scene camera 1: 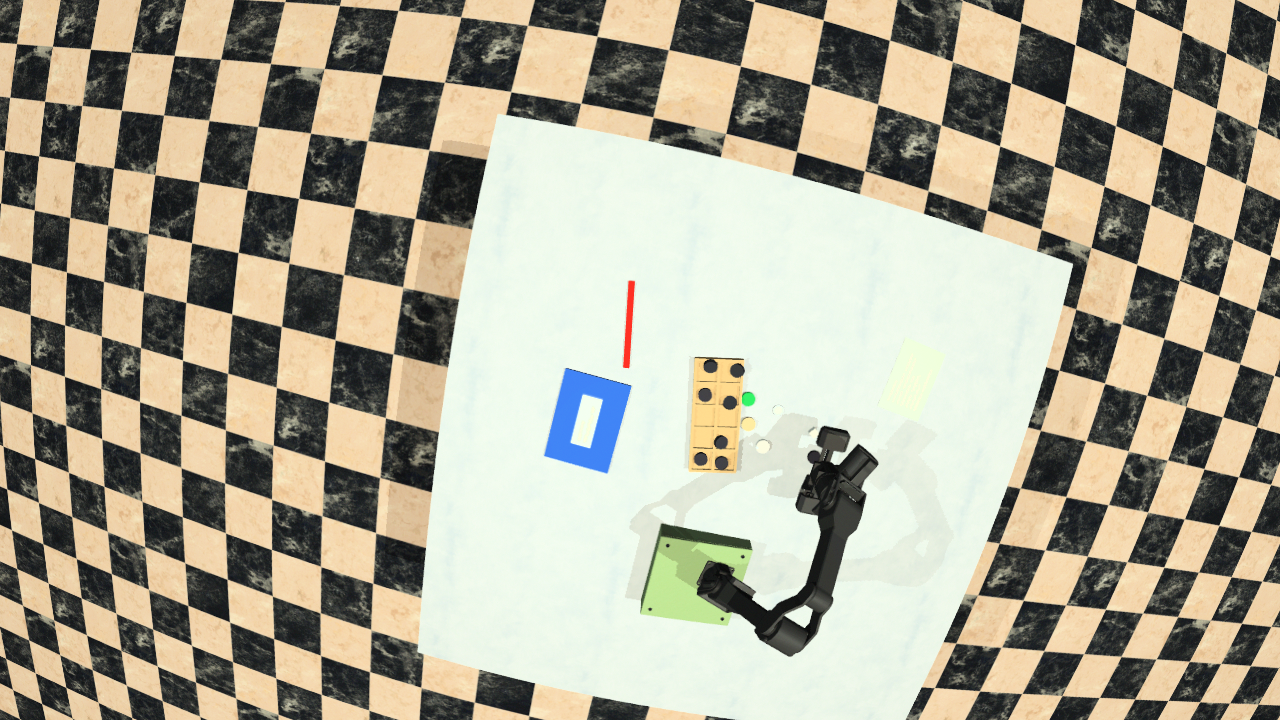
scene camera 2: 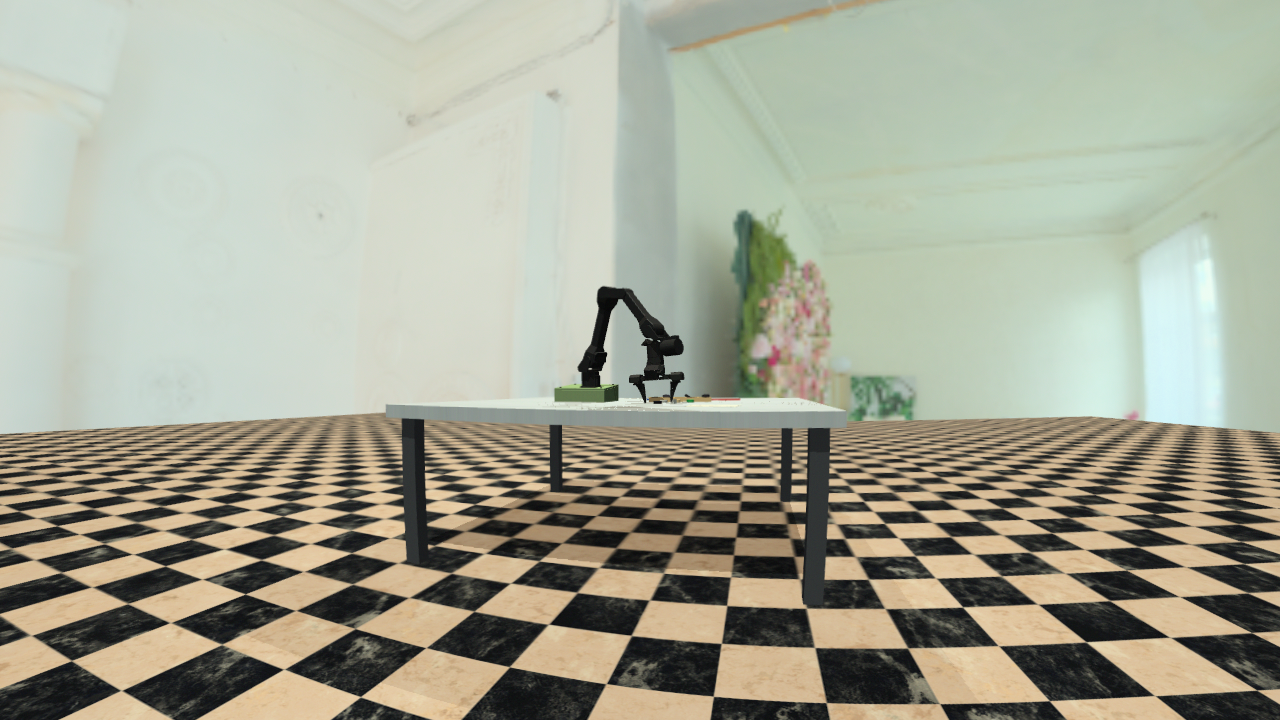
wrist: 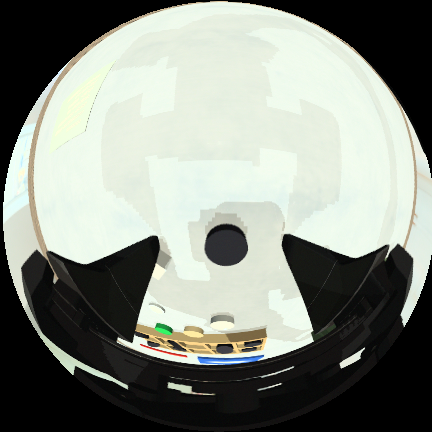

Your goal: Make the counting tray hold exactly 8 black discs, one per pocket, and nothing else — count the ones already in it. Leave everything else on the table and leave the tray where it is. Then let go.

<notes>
The gripper is open, holding nothing. Also in view: a tan counting tray.
The gripper is seen too in scene camera 2 and in the wrist view.
</notes>
